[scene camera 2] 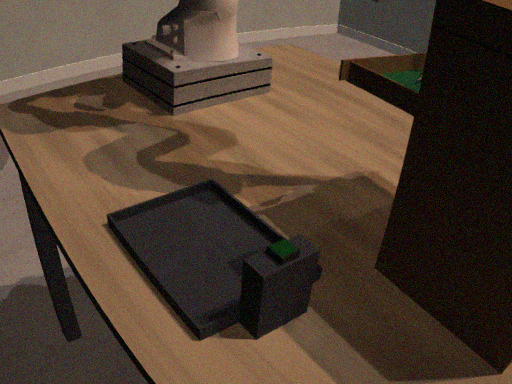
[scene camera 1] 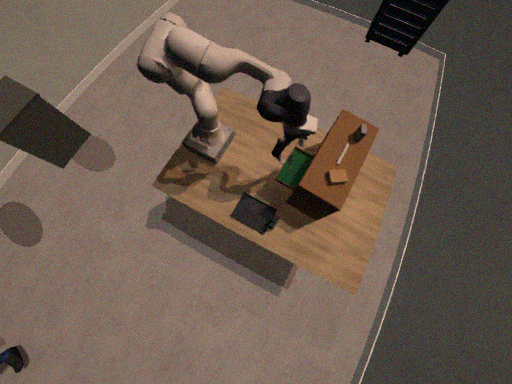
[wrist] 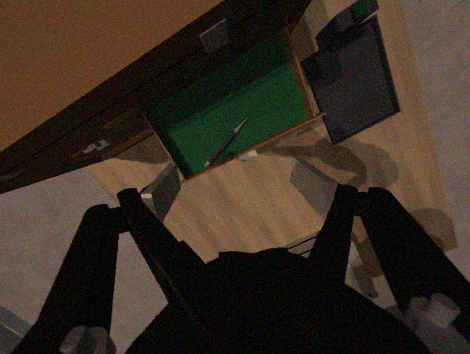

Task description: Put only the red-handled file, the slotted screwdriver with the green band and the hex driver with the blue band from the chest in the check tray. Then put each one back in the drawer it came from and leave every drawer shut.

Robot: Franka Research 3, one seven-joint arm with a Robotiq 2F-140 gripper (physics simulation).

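Observation:
The brown chest has one green-lined drawer pulled out. A thin tool with a dark handle and a pointed tip lies slantwise in it, near its front wall; its handle colour and kind cannot be told. My gripper is open and empty, above and in front of this drawer's front edge. The black check tray holds no tool that I can see. The three named tools cannot be identified.
A dark block with a green top stands at the tray's edge. A dark object, a white strip and a tan block sit on the chest. Another drawer appears slightly out, left in the wrist view.

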